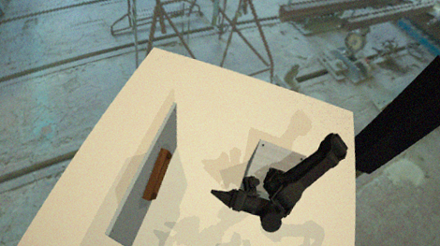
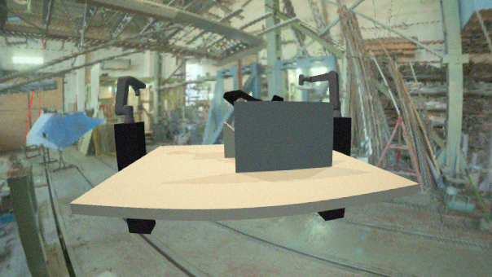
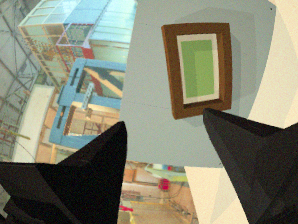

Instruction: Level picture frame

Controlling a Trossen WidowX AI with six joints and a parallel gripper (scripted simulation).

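The brown wooden picture frame is 200 mm ahead of my gripper tip, 90 mm below it and 20 mm to the right of it. From my gripper tip the other things lie so: grey wall panel: 210 mm ahead, 110 mm below, 10 mm to the right.
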